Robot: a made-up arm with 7 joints.
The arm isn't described. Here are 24 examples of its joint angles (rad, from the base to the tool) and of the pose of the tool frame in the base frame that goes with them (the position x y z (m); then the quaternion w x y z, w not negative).
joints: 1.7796 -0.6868 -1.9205 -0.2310 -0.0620 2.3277 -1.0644
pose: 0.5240 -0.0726 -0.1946 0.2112 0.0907 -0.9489 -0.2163
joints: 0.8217 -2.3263 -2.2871 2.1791 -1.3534 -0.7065 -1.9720
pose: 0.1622 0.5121 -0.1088 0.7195 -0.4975 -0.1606 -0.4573
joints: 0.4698 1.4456 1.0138 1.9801 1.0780 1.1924 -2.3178
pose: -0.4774 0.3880 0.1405 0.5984 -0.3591 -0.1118 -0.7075
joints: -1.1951 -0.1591 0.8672 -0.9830 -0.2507 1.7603 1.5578
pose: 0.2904 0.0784 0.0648 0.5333 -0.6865 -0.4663 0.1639
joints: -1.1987 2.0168 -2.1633 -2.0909 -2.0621 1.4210 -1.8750
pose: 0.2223 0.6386 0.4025 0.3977 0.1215 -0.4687 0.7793
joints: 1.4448 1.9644 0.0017 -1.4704 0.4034 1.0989 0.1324
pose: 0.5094 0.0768 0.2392 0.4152 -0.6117 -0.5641 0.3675
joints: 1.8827 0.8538 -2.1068 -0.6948 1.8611 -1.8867 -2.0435
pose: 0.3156 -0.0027 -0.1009 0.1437 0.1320 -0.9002 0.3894
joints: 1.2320 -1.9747 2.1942 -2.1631 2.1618 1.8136 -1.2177
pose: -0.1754 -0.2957 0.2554 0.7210 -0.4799 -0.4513 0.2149
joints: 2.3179 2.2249 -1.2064 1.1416 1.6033 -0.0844 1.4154
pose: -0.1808 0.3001 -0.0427 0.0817 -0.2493 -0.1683 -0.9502
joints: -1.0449 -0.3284 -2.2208 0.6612 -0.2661 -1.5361 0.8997
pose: -0.2637 0.4902 0.4458 0.7100 -0.4373 -0.5518 0.0104
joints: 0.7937 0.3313 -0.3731 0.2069 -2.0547 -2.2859 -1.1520
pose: -0.3402 0.4750 0.2567 0.2217 -0.8619 -0.0982 0.4454
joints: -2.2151 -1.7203 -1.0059 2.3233 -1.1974 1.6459 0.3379
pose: -0.0696 0.8609 0.2742 0.7154 0.5894 -0.0738 -0.3679
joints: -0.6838 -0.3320 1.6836 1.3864 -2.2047 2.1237 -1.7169
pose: -0.5220 -0.1406 0.3125 0.2006 -0.4397 -0.8423 -0.2387
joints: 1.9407 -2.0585 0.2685 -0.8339 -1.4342 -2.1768 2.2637
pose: 0.2413 0.4046 -0.0946 0.3439 -0.7796 0.5124 -0.1070
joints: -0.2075 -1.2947 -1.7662 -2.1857 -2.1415 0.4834 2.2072
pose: 0.2261 -0.0099 0.2694 0.5880 -0.5133 -0.6251 -0.0045
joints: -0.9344 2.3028 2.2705 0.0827 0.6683 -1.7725 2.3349
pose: -0.2812 0.2506 -0.0407 0.5287 0.4583 -0.5873 -0.4068
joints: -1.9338 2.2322 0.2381 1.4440 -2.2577 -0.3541 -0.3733
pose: -0.0524 0.2328 -0.0371 0.6604 -0.3930 0.5426 0.3391
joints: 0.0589 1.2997 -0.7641 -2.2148 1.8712 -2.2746 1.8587
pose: -0.0343 -0.0663 0.1606 0.0686 0.3315 -0.8914 0.3013
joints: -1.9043 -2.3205 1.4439 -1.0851 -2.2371 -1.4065 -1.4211
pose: -0.1306 0.0958 0.1296 0.3448 -0.4688 -0.5742 0.5759
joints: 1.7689 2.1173 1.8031 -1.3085 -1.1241 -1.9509 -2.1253
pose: 0.2288 0.0063 0.2976 0.8507 0.3646 0.3774 0.0303
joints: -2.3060 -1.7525 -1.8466 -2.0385 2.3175 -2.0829 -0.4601
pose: -0.2838 0.4459 0.1515 0.6030 0.2844 -0.7019 -0.2507
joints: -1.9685 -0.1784 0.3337 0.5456 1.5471 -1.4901 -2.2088
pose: -0.0235 0.2717 0.4711 0.4620 0.2251 0.3940 -0.7620
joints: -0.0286 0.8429 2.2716 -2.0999 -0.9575 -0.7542 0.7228
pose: -0.1046 0.1356 0.6069 0.1572 -0.1119 0.6916 -0.6960
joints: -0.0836 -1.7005 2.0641 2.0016 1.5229 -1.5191 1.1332
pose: -0.1386 0.1352 0.3703 0.6029 -0.1179 -0.4718 -0.6325
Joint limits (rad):
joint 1: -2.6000..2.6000
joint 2: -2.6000..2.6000
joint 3: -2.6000..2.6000
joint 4: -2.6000..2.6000
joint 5: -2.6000..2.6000
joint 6: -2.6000..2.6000
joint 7: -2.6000..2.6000
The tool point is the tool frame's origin. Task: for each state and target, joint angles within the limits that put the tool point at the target. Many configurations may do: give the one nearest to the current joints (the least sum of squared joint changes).
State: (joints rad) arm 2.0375 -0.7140 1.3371 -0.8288 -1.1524 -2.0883 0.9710
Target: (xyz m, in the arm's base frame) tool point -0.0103 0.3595 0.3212
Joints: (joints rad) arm 2.2852 -0.4368 1.6504 -1.0484 -1.5483 -1.2970 0.5689
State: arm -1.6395 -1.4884 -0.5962 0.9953 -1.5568 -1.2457 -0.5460
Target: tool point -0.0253 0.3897 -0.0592
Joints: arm -1.7704 -1.4123 -0.4017 1.1130 -1.7869 -1.0862 -0.6457
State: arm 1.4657 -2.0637 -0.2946 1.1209 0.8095 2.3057 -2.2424
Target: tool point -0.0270 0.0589 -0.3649
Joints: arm 1.9704 -2.3275 -0.8321 0.7776 0.9579 2.4541 -2.1533
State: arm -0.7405 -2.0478 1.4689 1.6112 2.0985 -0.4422 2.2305
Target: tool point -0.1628 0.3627 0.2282
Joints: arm -0.2318 -1.9659 1.1692 1.6981 2.1606 -0.6202 1.6699
